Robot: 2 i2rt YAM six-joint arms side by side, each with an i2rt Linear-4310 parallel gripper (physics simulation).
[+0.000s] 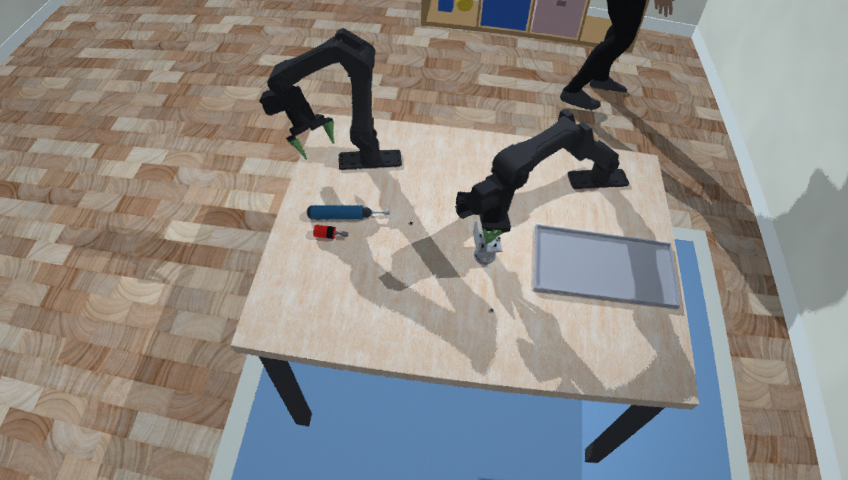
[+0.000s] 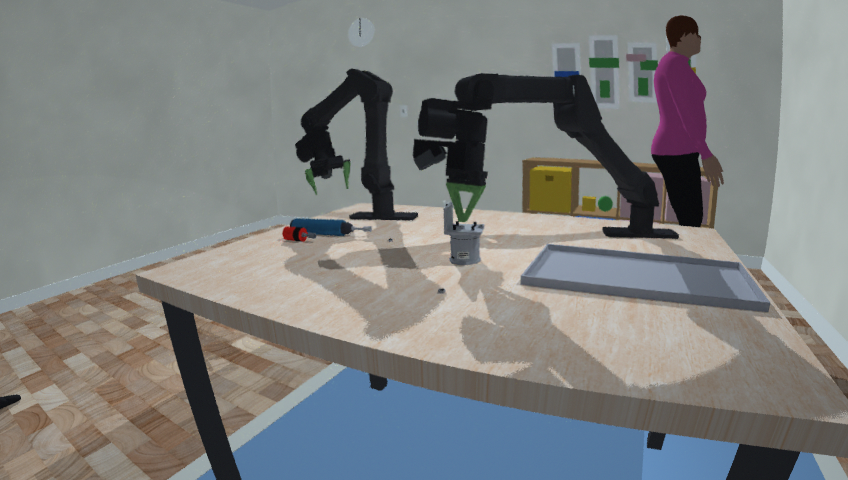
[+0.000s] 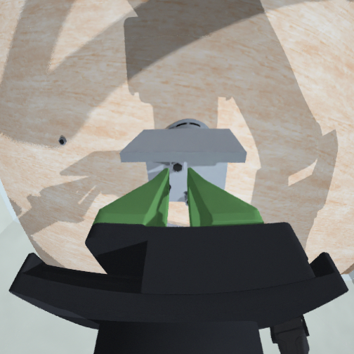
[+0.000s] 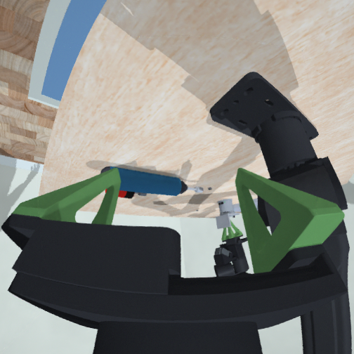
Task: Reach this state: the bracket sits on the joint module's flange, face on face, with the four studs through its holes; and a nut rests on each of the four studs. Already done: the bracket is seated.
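Seen in the pictures: left gripper, fingertip midpoint: (image 1: 487,239) (image 2: 462,221); right gripper, fingertip midpoint: (image 1: 320,151) (image 2: 332,191); left arm's base, link origin: (image 1: 598,179) (image 2: 640,234); right arm's base, link origin: (image 1: 370,160) (image 2: 383,217).
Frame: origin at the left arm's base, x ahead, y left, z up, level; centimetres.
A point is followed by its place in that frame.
The grey bracket (image 1: 495,246) (image 2: 447,218) (image 3: 183,145) sits on the joint module (image 1: 484,258) @(x 28.8, y -43.7, z 2.5 cm) (image 2: 464,249) @(x 28.9, y -42.5, z 3.0 cm) (image 3: 188,122), its wall upright. Dark stud ends show above its base; the fingers and wall partly hide them, and I cannot tell which carry nuts. One small nut (image 1: 410,223) @(x 13.3, y -62.4, z 0.4 cm) (image 2: 390,240) @(x 13.6, y -62.0, z 0.3 cm) lies on the table up and left of the module; another nut (image 1: 490,309) @(x 43.6, y -44.5, z 0.5 cm) (image 2: 440,290) @(x 44.3, y -44.3, z 0.5 cm) (image 3: 62,141) lies nearer the front edge. My left gripper (image 1: 487,242) @(x 26.6, y -43.1, z 8.0 cm) (image 2: 463,220) @(x 26.6, y -43.1, z 8.0 cm) (image 3: 177,174) is shut and empty, tips just above the bracket's base. My right gripper (image 1: 319,150) @(x -10.6, y -87.8, z 8.6 cm) (image 2: 331,190) @(x -10.6, y -87.8, z 8.6 cm) (image 4: 177,174) is open and empty, high above the table's back left.
A blue screwdriver-like tool (image 1: 338,212) @(x 9.9, y -82.8, z 3.6 cm) (image 2: 318,226) @(x 10.6, y -82.3, z 2.6 cm) (image 4: 150,181) and a short red one (image 1: 324,231) @(x 16.1, y -86.9, z 3.1 cm) (image 2: 294,233) @(x 17.1, y -85.9, z 2.3 cm) lie at the left of the table. A shallow grey tray (image 1: 536,258) @(x 29.6, y -28.8, z 1.6 cm) (image 2: 645,295) @(x 44.2, y -10.9, z 0.6 cm) lies right of the module. A person (image 2: 680,113) stands behind the table.
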